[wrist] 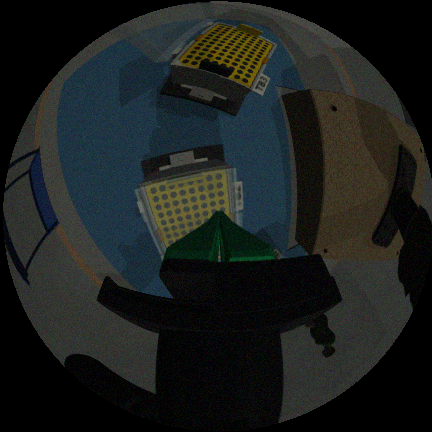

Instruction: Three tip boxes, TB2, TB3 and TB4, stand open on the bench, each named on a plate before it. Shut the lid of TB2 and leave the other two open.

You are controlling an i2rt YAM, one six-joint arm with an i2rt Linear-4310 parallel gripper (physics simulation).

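Places are measured from the arm's base along level axes (x ahead, y left, z up), in millimetres.
Pixels of known places: gripper, between the fingertips: (218,216); arm's base, origin of its link: (398,201).
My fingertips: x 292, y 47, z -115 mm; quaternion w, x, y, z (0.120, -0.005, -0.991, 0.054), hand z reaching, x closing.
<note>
Ahead of a thing's pixels: the offset from my fingertips to its top centre. "*": to the spot under its first point. Level surfaces: height alone.
TB2 {10 mm ahead, 19 mm left, 0 mm up} (190,197) is at the centre of the wrist view. Its yellow tip grid looks pale through a clear lid, which lies down over the box. Its name plate {* 49 mm back, 14 mm left, 76 mm down} (239,195) is seen at a slant on the right. My gripper (218,216) is shut and empty, its green fingertips over the lower right part of TB2; contact with the lid cannot be told. TB3 {24 mm back, 195 mm right, 3 mm down} (227,52) stands at the top with its bright yellow grid uncovered and its name plate (261,84) at its right. A corner of TB4's plate {* 158 mm back, 169 mm left, 76 mm down} (278,254) shows beside the fingers; the TB4 box is hidden behind my gripper.
The boxes stand on a blue bench mat {78 mm down} (95,165). A brown speckled block (350,200) with a dark side face stands at the right, with a black bracket (397,195) on it. A blue frame (42,190) is at the far left, beyond the bench edge.
</note>
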